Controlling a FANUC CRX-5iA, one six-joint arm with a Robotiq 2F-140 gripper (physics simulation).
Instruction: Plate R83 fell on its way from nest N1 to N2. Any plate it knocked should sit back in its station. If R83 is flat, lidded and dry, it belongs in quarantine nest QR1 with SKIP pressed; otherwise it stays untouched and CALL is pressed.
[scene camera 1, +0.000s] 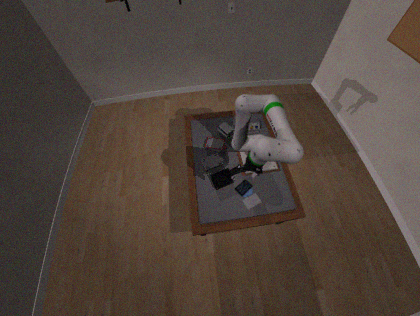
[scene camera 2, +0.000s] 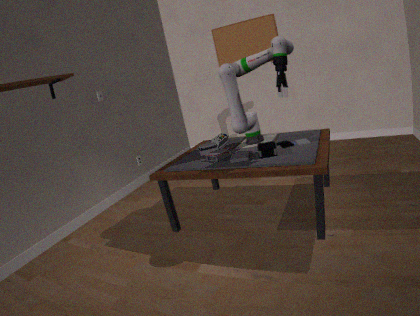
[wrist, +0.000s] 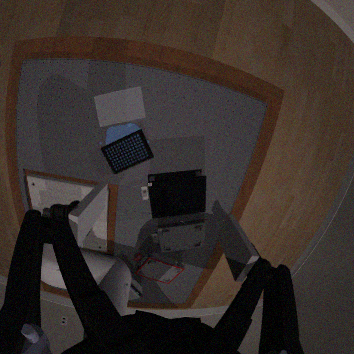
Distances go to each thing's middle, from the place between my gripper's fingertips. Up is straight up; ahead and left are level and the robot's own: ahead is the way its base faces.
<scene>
Right now the dark well plate (wrist: 133, 148) is 8 cm behind my hand, 4 cm to the right of it and 34 cm below it.
</scene>
